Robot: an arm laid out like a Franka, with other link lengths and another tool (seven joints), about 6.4 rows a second.
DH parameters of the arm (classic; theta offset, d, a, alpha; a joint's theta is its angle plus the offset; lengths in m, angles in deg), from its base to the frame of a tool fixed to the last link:
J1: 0 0.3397 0 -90
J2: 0 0 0 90
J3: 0 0.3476 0.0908 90
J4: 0 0 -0.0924 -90
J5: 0 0.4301 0 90
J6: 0 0 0.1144 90
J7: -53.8 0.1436 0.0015 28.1
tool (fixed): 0 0.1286 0 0
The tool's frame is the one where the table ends.
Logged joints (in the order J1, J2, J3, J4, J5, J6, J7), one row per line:
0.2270 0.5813 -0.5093 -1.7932 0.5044 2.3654 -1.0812
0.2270 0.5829 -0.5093 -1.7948 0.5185 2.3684 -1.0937
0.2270 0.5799 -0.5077 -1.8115 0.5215 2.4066 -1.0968
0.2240 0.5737 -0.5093 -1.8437 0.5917 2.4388 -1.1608
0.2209 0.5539 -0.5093 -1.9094 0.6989 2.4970 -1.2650
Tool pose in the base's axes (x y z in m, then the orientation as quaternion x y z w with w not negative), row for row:
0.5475 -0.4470 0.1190 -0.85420 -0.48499 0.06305 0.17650
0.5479 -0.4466 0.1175 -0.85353 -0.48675 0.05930 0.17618
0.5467 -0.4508 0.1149 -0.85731 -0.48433 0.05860 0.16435
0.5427 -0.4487 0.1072 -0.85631 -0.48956 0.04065 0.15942
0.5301 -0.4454 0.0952 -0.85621 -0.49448 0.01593 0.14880
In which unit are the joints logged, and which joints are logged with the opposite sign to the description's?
The joints are logged in radians. Opposite sign: J1.
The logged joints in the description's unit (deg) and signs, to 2 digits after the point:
-13.01 33.31 -29.18 -102.74 28.90 135.53 -61.95
-13.01 33.40 -29.18 -102.83 29.71 135.70 -62.66
-13.01 33.23 -29.09 -103.79 29.88 137.89 -62.84
-12.83 32.87 -29.18 -105.64 33.90 139.73 -66.51
-12.66 31.74 -29.18 -109.40 40.04 143.07 -72.48

